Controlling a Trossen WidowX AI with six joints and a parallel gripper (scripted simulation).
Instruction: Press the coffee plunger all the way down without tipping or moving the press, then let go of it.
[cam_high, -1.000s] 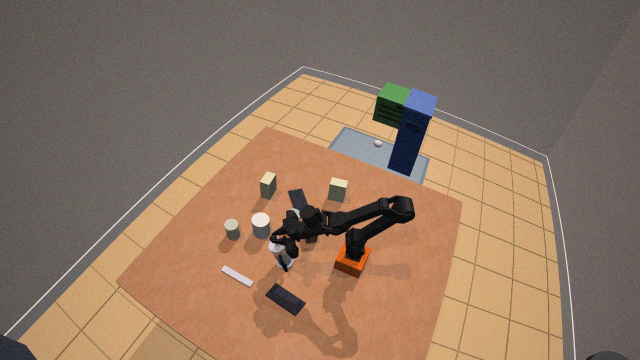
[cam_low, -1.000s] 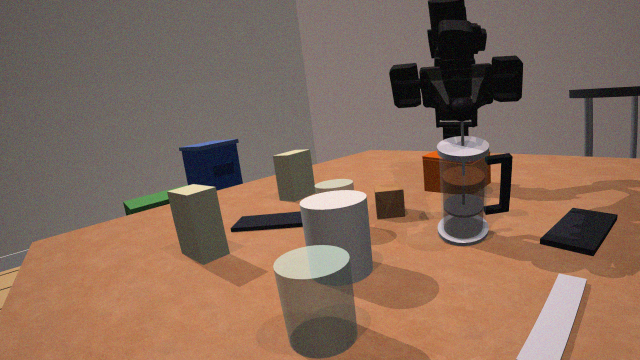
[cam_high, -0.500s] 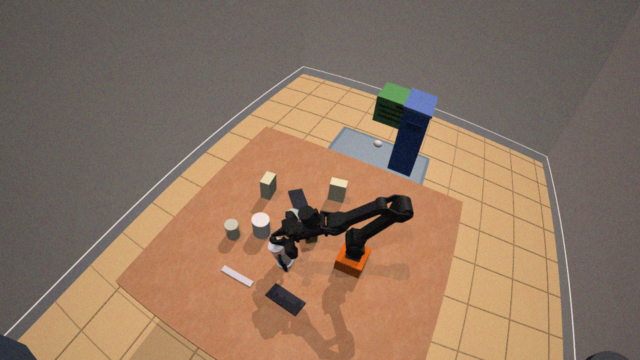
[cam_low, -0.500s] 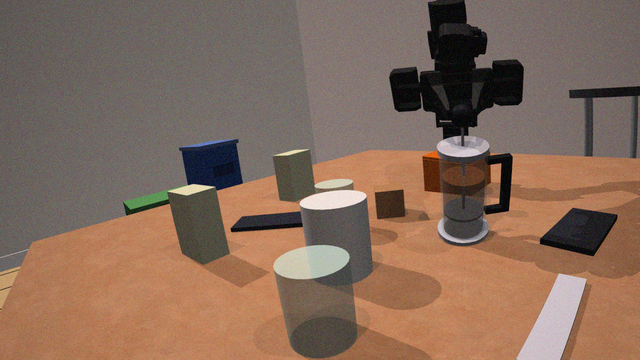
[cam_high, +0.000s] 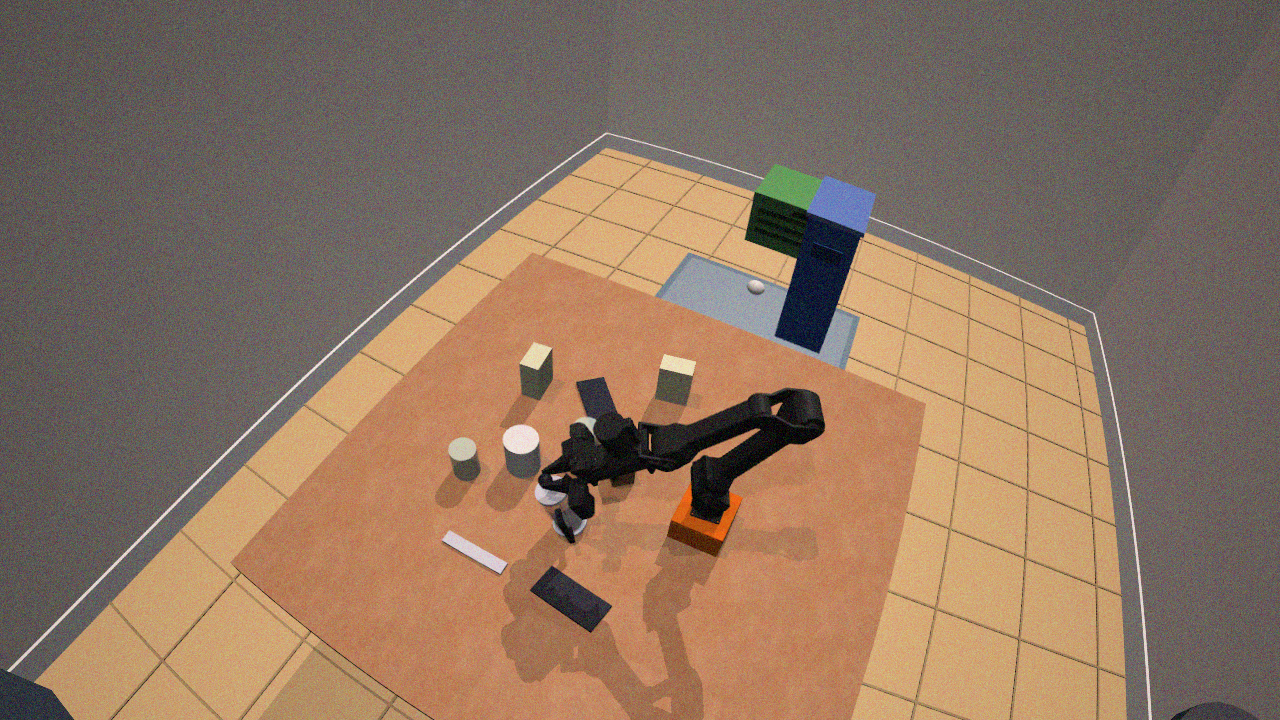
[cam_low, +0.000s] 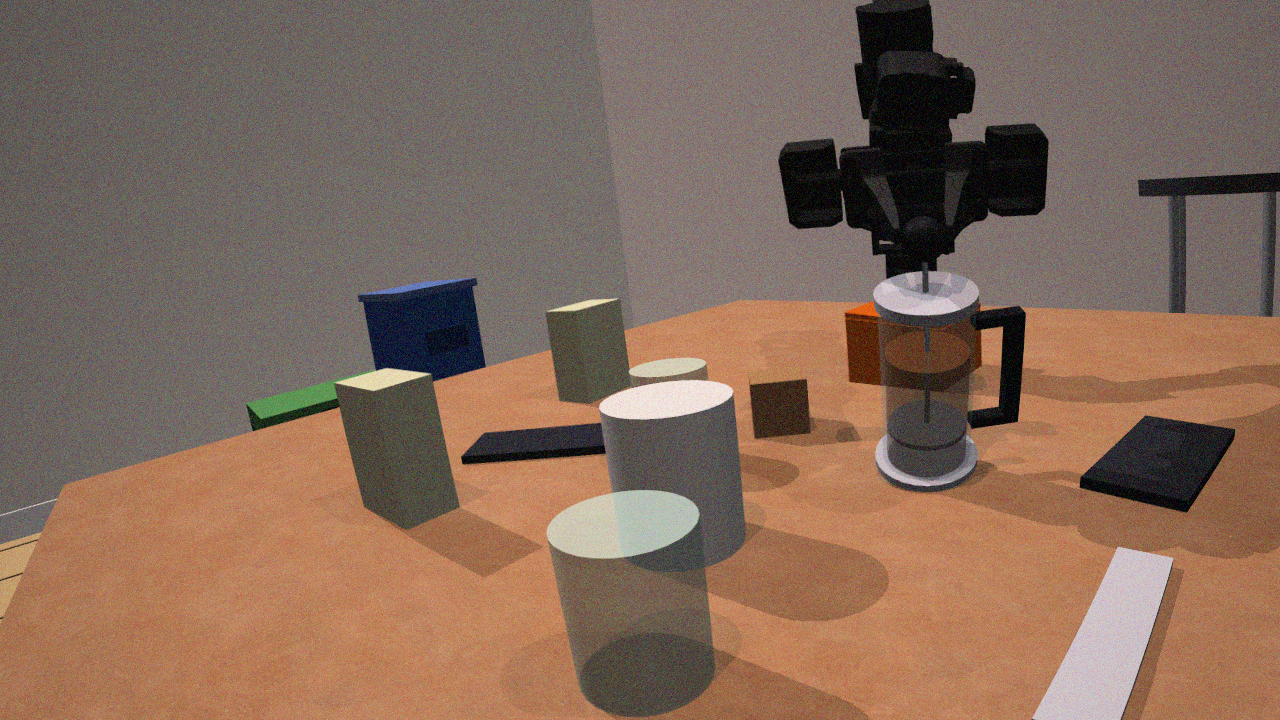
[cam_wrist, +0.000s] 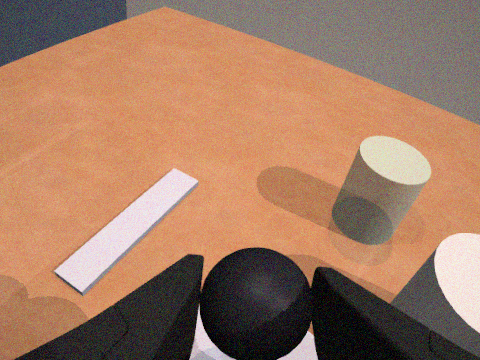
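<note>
The coffee press lies 80 mm below my gripper tip and 40 mm behind it. From my gripper tip the other things lie so: white cylinder: 130 mm below, 120 mm to the right, 110 mm ahead; then brown cube: 180 mm to the right, 150 mm below, 100 mm behind.
</note>
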